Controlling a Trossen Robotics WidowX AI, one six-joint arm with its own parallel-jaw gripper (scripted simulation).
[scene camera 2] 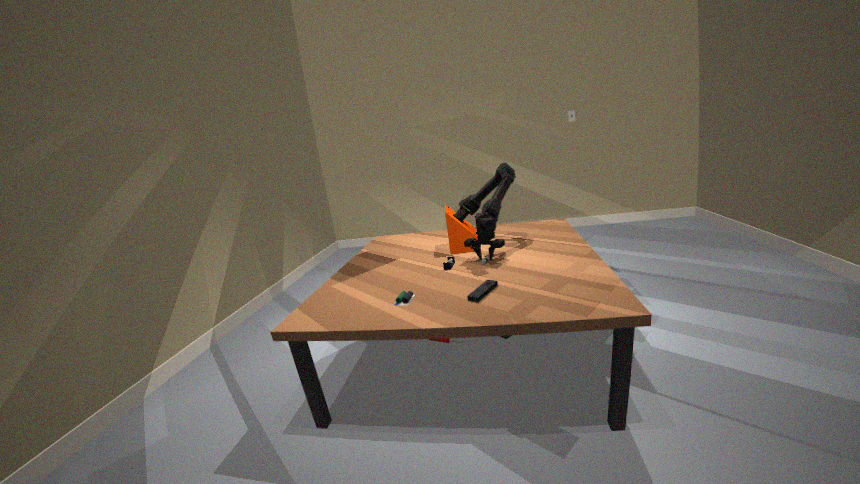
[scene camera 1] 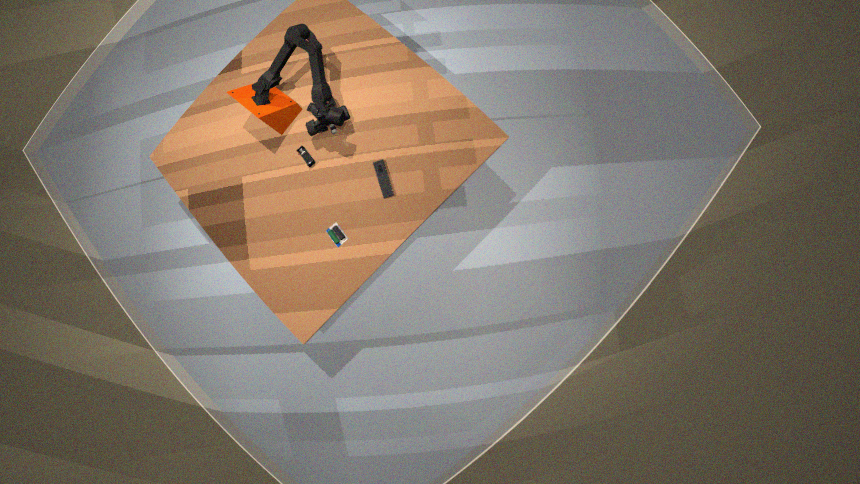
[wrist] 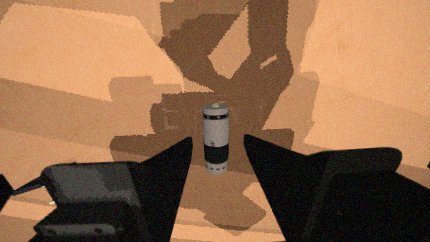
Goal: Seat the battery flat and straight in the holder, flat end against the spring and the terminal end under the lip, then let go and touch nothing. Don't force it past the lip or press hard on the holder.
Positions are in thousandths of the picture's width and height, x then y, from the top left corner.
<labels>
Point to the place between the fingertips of the gripper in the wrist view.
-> At 508,581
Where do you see a battery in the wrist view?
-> At 501,494
</labels>
